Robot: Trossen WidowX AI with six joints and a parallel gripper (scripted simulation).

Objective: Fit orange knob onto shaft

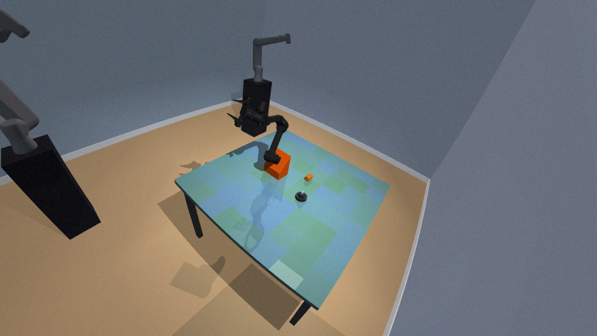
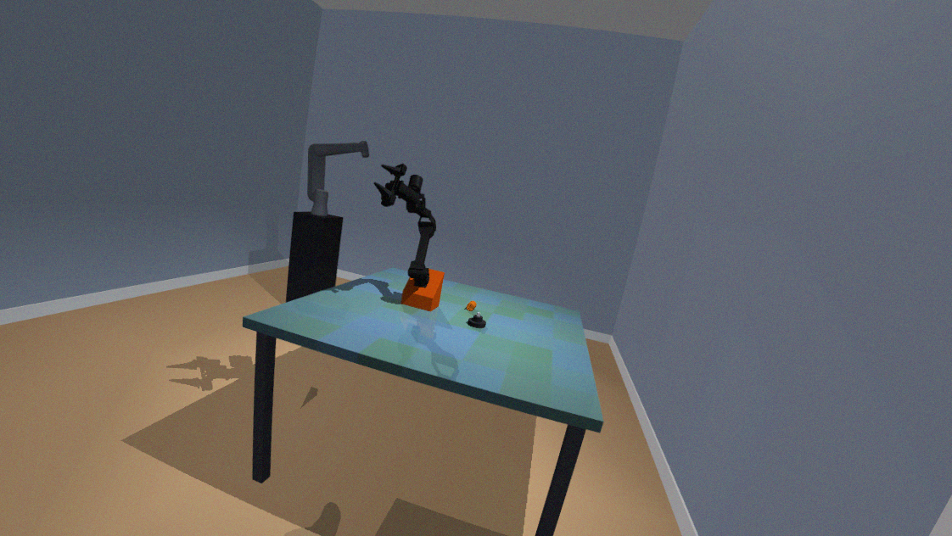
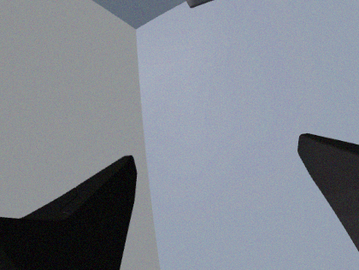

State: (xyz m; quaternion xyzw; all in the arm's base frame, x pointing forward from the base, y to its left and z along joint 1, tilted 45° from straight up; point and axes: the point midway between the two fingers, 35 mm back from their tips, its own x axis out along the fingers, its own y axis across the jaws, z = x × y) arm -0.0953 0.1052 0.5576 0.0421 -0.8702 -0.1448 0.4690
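Right now the orange knob is 580 mm below my gripper tip, 450 mm to the left of it and 400 mm ahead of it. Round my gripper tip: pedestal 570 mm below, 470 mm ahead, 250 mm to the left.
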